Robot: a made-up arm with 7 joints. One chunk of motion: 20 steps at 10 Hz.
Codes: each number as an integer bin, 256 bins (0 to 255) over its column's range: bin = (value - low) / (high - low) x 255, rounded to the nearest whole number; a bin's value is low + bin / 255 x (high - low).
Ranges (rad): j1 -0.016..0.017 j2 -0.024..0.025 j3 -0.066..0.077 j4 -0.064..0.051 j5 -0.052..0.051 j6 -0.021..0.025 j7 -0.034..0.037
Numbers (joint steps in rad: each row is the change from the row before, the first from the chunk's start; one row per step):
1: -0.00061 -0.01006 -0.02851 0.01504 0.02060 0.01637 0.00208
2: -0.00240 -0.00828 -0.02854 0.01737 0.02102 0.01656 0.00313
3: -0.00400 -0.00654 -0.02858 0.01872 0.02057 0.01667 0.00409
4: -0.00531 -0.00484 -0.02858 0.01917 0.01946 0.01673 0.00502
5: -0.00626 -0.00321 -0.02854 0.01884 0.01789 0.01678 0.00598
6: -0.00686 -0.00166 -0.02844 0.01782 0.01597 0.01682 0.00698
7: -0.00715 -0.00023 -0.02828 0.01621 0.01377 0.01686 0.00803
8: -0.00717 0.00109 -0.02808 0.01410 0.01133 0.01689 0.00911
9: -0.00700 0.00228 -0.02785 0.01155 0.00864 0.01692 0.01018
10: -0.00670 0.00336 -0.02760 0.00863 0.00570 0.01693 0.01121
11: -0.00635 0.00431 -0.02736 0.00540 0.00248 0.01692 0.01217
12: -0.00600 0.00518 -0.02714 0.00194 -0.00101 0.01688 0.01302
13: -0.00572 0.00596 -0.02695 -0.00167 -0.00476 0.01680 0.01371
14: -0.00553 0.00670 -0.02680 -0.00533 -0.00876 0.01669 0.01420
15: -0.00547 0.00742 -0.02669 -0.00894 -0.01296 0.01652 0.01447
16: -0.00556 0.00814 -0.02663 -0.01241 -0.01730 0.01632 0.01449
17: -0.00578 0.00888 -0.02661 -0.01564 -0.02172 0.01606 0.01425
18: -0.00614 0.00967 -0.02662 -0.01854 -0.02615 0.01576 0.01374
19: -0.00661 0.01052 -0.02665 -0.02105 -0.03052 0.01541 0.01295
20: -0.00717 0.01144 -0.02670 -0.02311 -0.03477 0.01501 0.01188
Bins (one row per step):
1: 119 73 67 175 180 207 130
2: 105 82 67 180 181 208 133
3: 93 91 67 183 180 209 137
4: 83 100 67 184 177 209 140
5: 75 108 67 184 173 209 144
6: 71 116 67 181 168 210 147
7: 68 124 67 178 163 210 151
8: 68 131 68 173 157 210 155
9: 70 137 68 168 150 210 159
10: 72 142 68 161 143 210 162
11: 75 147 69 154 135 210 166
12: 77 152 69 146 126 210 169
13: 79 156 70 138 117 210 171
14: 81 160 70 130 107 209 173
15: 81 164 70 122 97 208 174
16: 81 167 70 114 86 207 174
17: 79 171 70 107 75 205 173
18: 76 175 70 101 64 204 171
19: 73 180 70 95 53 202 169
20: 68 184 70 91 43 200 165

